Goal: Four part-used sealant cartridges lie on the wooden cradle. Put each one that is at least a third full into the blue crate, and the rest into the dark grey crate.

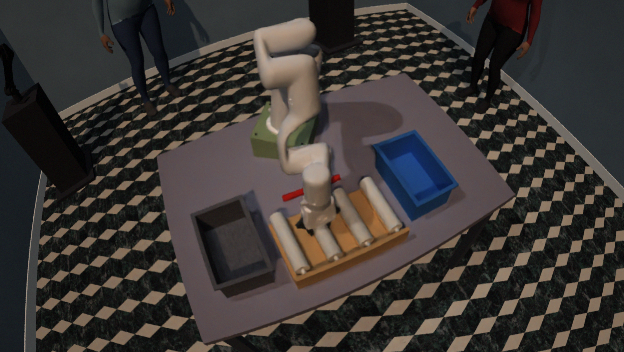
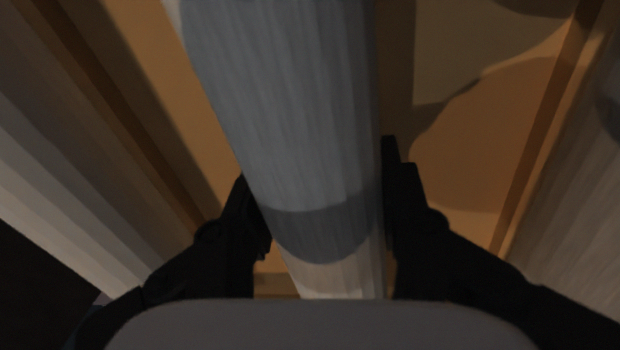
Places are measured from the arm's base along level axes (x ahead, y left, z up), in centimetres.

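Pixels of known places: gripper, fingertip midpoint: [image 1: 318, 229] [image 2: 324, 166].
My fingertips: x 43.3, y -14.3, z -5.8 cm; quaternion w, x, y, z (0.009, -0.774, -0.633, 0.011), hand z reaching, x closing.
Behind a point stands the place of what it marks.
The wooden cradle [image 1: 350, 261] @(x 59.7, y -13.9, z -4.1 cm) [image 2: 460, 170] @(x 46.3, y -8.3, z -6.7 cm) bears four pale cartridges side by side. My gripper [image 1: 322, 225] @(x 43.3, y -14.3, z -5.8 cm) [image 2: 324, 166] @(x 43.3, y -14.3, z -5.8 cm) is shut on the second cartridge from the left [image 1: 329, 243] [image 2: 300, 100], with a black finger against each side. That cartridge lies in the cradle. The leftmost cartridge [image 1: 290, 242] @(x 44.3, y -25.4, z -1.2 cm) [image 2: 75, 175] @(x 38.5, y -22.2, z -2.5 cm), the third cartridge [image 1: 353, 217] @(x 48.7, y -4.4, z -1.3 cm) [image 2: 570, 215] @(x 45.8, y -5.9, z -2.9 cm) and the rightmost cartridge [image 1: 381, 204] @(x 50.6, y 6.1, z -1.3 cm) also lie there. How full they are cannot be told. The blue crate [image 1: 435, 202] @(x 61.5, y 24.2, z -4.5 cm) stands right of the cradle, the dark grey crate [image 1: 245, 284] @(x 47.8, y -45.0, z -3.7 cm) left of it.
A red rod [image 1: 293, 194] @(x 25.6, y -12.4, z -7.7 cm) lies on the table [image 1: 200, 170] @(x -8.9, y -36.4, z -9.7 cm) behind the cradle, partly hidden by the arm. The arm stands on a green base [image 1: 265, 145] @(x 3.7, y -10.2, z -2.3 cm) at the back. Two people stand beyond the table.
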